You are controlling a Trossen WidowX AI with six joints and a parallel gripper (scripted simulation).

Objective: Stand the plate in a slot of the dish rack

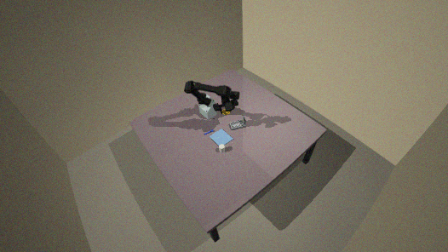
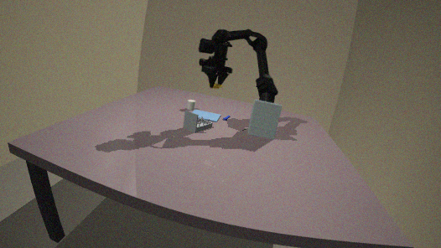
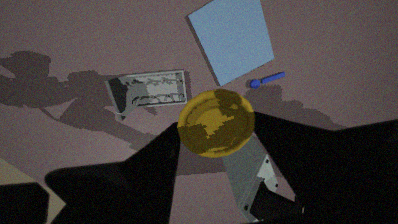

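Now: the dish rack 40 mm ahead of my gripper tip, 80 mm to the left of it and 160 mm below it. Round my gripper tip: light blue mat: 40 mm ahead, 110 mm to the right, 180 mm below; then yellow plate: 10 mm above; then blue spoon: 80 mm behind, 130 mm to the right, 180 mm below.
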